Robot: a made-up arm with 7 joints.
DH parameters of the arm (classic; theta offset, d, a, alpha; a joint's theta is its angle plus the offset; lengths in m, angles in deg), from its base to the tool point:
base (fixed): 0 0 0 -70
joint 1: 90 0 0 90
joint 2: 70 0 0 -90
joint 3: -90 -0.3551 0.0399 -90
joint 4: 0 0 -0.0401 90
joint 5: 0 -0.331 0 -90
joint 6: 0 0 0 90
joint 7: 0 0 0 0
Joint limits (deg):
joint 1: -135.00..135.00
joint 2: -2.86..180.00
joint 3: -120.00..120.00
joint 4: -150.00..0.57
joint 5: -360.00..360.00
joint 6: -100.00..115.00
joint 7: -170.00..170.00
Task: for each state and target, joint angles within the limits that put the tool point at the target. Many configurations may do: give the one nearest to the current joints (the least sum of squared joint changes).
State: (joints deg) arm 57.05 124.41 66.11 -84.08 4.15 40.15 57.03
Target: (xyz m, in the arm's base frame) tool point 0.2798 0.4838 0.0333
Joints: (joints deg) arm 70.03 100.44 52.75 -85.07 4.15 40.15 57.03
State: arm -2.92 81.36 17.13 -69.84 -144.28 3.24 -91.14
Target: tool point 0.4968 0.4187 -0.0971
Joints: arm -35.98 55.03 4.02 -49.35 -144.28 3.24 -91.14
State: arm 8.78 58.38 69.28 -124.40 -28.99 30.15 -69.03
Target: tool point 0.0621 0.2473 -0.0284
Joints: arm 23.68 23.10 65.04 -149.89 -28.99 30.15 -69.03
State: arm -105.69 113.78 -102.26 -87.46 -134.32 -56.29 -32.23
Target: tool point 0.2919 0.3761 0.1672
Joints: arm -107.60 122.33 -99.43 -99.53 -134.32 -56.29 -32.23
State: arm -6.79 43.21 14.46 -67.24 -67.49 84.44 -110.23
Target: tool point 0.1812 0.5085 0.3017
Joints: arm -24.63 86.91 49.92 -66.27 -67.49 84.44 -110.23
